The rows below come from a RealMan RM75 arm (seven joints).
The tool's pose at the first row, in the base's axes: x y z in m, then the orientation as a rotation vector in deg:
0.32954 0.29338 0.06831 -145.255 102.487 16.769
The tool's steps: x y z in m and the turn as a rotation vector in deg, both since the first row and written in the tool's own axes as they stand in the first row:
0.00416 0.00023 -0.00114 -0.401 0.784 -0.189
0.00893 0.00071 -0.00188 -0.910 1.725 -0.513
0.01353 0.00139 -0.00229 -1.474 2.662 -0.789
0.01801 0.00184 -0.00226 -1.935 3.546 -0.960
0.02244 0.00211 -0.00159 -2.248 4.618 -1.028
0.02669 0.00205 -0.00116 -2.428 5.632 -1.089
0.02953 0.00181 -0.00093 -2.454 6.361 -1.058
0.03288 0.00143 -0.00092 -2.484 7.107 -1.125
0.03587 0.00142 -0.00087 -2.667 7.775 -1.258
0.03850 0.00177 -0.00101 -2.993 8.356 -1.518
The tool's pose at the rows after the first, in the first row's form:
0.33083 0.28928 0.06875 -146.151 102.629 16.197
0.33203 0.28458 0.06873 146.929 -102.396 -15.486
0.33293 0.28001 0.06842 146.506 -101.411 -14.710
0.33396 0.27569 0.06768 146.062 -100.636 -13.927
0.33505 0.27156 0.06630 145.543 -100.015 -12.784
0.33642 0.26768 0.06517 145.117 -99.499 -11.616
0.33753 0.26514 0.06444 144.802 -99.277 -10.697
0.33897 0.26215 0.06384 144.566 -98.927 -9.762
0.33994 0.25938 0.06329 144.320 -98.432 -9.057
0.34048 0.25679 0.06302 144.132 -97.729 -8.583

